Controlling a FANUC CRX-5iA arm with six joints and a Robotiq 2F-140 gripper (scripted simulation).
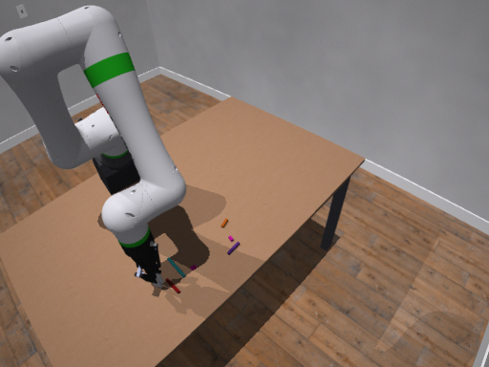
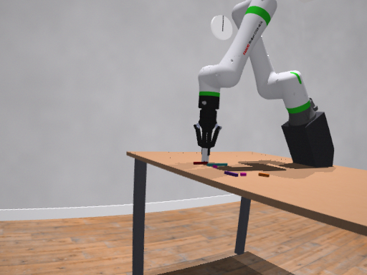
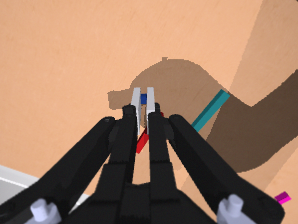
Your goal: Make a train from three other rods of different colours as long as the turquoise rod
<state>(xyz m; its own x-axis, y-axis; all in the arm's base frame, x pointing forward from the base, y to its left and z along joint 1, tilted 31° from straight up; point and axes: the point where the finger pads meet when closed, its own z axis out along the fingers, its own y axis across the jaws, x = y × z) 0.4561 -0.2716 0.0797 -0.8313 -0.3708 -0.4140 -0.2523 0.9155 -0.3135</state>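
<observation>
Right now my hand is 50 mm short of the red rod, 20 mm to the right of it and 30 mm above it. Also, from my hand: purple rod 150 mm ahead, 250 mm to the left, 30 mm below; then blue rod 30 mm below; then turquoise rod 10 mm ahead, 80 mm to the left, 30 mm below.
</observation>
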